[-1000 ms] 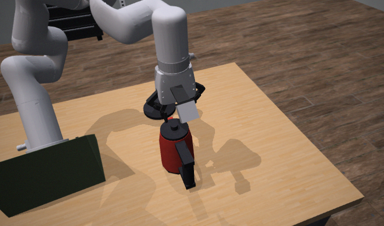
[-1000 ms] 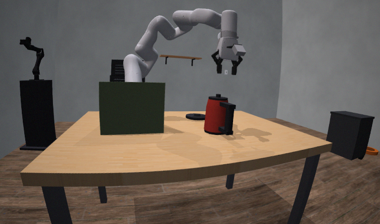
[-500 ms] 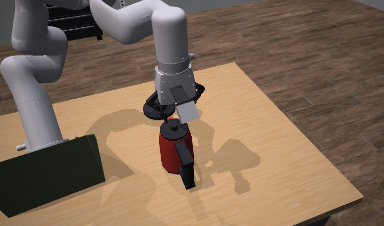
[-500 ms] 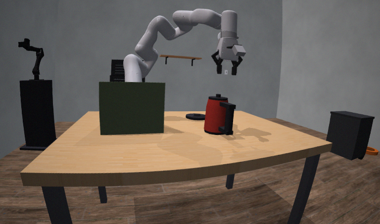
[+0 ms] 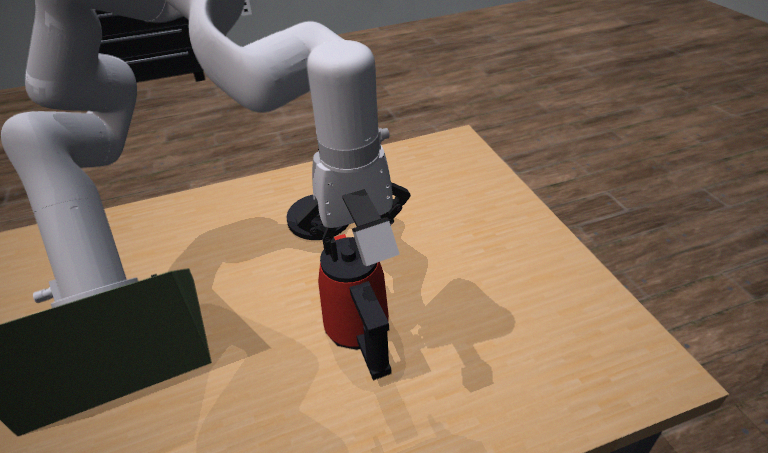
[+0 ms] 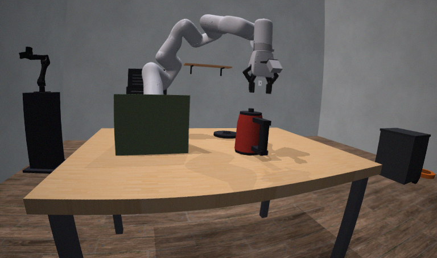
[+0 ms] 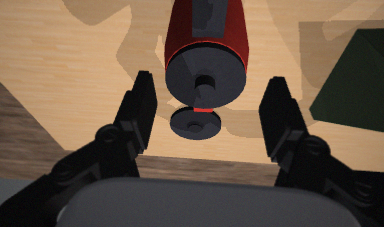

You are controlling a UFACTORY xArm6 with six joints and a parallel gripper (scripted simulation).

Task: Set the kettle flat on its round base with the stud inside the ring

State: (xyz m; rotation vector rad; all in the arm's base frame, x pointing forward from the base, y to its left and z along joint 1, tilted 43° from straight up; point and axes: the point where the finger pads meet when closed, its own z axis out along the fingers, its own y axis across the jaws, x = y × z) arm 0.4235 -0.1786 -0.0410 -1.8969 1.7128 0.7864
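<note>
Right now the red kettle is 180 mm below my hand and 40 mm to the left of it. The rest, counted from my hand: round black base (390 mm to the left, 260 mm below, 10 mm behind).
</note>
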